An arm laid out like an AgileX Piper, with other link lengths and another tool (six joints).
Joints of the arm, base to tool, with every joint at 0 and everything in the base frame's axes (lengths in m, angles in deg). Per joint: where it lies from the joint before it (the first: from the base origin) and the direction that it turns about. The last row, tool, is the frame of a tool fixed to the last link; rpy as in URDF.
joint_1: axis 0 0 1 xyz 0.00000 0.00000 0.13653
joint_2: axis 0 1 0 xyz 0.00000 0.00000 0.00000
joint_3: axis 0 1 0 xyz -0.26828 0.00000 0.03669
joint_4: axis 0.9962 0 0.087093 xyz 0.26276 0.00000 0.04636
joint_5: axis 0 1 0 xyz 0.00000 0.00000 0.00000
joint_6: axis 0.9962 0 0.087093 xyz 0.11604 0.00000 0.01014
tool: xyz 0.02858 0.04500 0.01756 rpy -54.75 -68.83 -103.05
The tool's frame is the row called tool.
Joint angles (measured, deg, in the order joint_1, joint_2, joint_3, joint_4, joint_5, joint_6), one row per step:
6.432, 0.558, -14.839, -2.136, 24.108, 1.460
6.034, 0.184, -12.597, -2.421, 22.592, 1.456
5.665, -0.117, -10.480, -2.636, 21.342, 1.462
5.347, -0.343, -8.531, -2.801, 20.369, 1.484
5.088, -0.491, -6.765, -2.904, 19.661, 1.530
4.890, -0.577, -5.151, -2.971, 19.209, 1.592
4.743, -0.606, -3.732, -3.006, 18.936, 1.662
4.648, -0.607, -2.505, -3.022, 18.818, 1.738
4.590, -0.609, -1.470, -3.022, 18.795, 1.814
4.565, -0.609, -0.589, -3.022, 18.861, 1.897
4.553, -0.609, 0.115, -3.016, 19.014, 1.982
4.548, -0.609, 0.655, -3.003, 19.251, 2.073
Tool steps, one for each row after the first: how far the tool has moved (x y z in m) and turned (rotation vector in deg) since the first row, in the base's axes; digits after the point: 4 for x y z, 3 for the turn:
0.0036, -0.0006, -0.0109, -0.330, 0.319, -0.430
0.0069, -0.0011, -0.0218, -0.604, 0.862, -0.807
0.0097, -0.0015, -0.0324, -0.827, 1.595, -1.123
0.0121, -0.0019, -0.0427, -0.978, 2.496, -1.372
0.0142, -0.0022, -0.0527, -1.088, 3.567, -1.562
0.0158, -0.0024, -0.0619, -1.161, 4.682, -1.703
0.0170, -0.0025, -0.0703, -1.206, 5.791, -1.798
0.0179, -0.0026, -0.0775, -1.225, 6.803, -1.860
0.0184, -0.0027, -0.0839, -1.232, 7.752, -1.895
0.0188, -0.0027, -0.0892, -1.223, 8.612, -1.923
0.0190, -0.0028, -0.0936, -1.193, 9.394, -1.950

